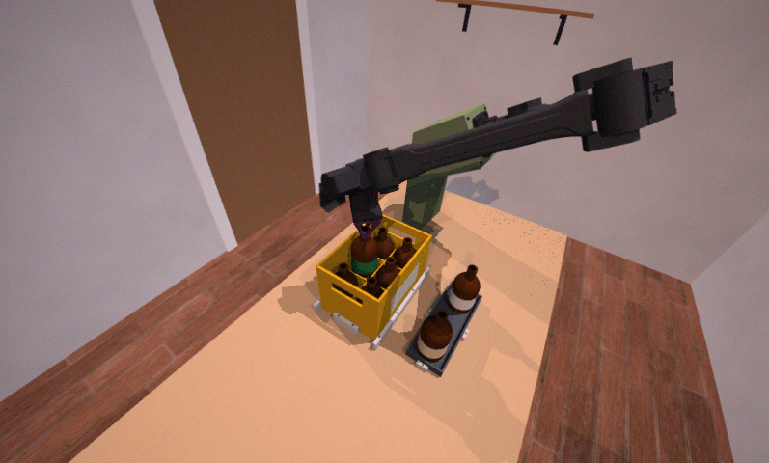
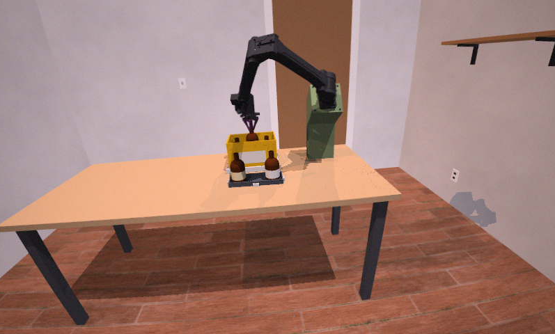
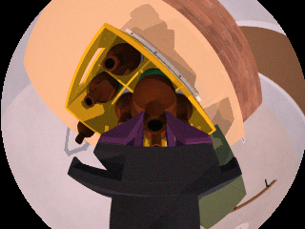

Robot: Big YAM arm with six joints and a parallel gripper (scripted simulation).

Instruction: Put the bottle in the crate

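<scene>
Right now the glass bottle is 60 mm below my hand. The rest, counted from my hand: dark tray 20 mm behind, 270 mm to the left, 200 mm below; yellow crate 40 mm to the left, 130 mm below.
</scene>
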